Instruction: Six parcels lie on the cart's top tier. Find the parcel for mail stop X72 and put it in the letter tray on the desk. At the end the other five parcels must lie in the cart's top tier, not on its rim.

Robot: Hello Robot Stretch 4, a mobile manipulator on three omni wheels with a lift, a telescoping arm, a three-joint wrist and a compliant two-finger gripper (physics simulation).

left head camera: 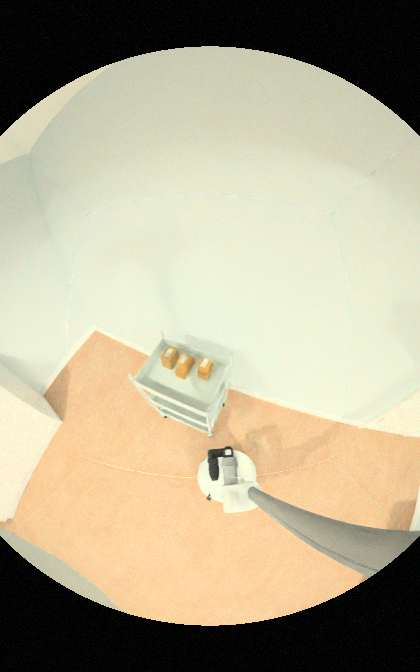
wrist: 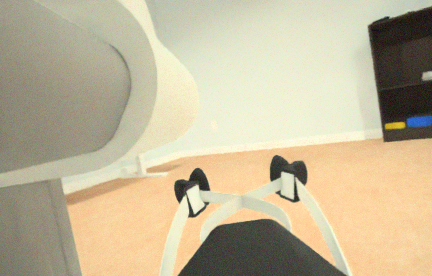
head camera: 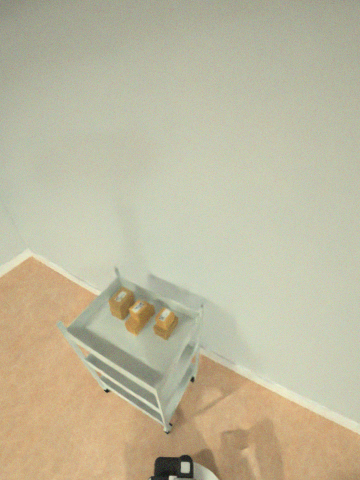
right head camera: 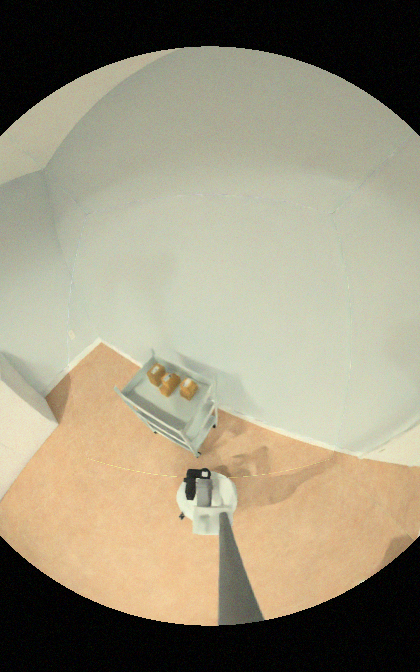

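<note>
The cart stands against the wall, ahead and to the left of my base. Brown parcels lie on its top tier in three groups near the wall side: a left parcel, a middle group and a right group. In the head view the middle and right groups look stacked. White labels show on top, too small to read. My gripper is open and empty, away from the cart. The desk's letter tray does not show.
A dark bookshelf with yellow and blue things stands at the right in the wrist view. A large pale piece of furniture stands at the left in both side head views. The wall runs behind the cart.
</note>
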